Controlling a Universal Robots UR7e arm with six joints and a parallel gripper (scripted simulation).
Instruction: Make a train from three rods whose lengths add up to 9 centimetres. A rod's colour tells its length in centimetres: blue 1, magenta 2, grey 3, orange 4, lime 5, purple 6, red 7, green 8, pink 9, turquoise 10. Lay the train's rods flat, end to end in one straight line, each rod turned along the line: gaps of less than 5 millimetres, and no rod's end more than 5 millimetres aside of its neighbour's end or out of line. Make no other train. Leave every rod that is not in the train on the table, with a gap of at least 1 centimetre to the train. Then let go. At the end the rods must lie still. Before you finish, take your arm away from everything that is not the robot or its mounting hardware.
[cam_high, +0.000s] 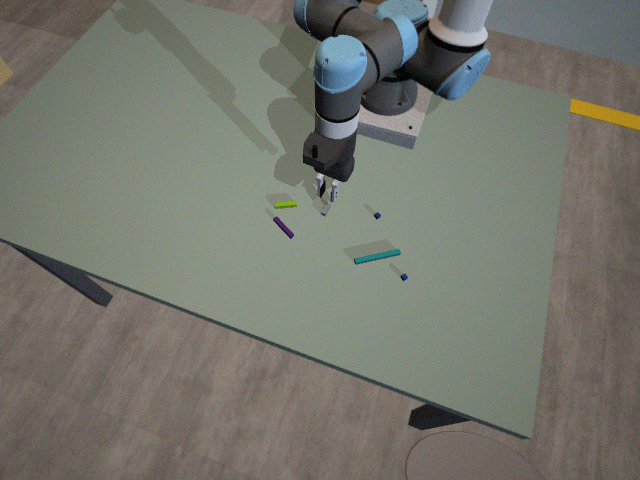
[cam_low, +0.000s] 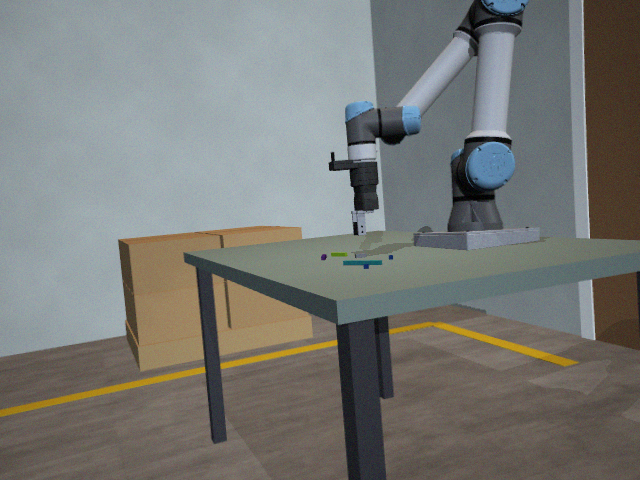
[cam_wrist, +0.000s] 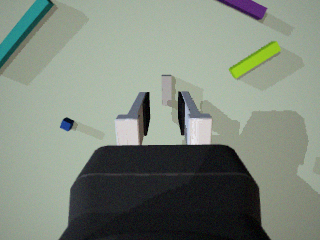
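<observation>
Now: hand 70 mm above the grey rod. Round my hand: lime rod 90 mm to the right, 70 mm below, 30 mm ahead; purple rod 80 mm ahead, 70 mm to the right, 70 mm below; turquoise rod 150 mm to the left, 70 mm below, 60 mm ahead.
</observation>
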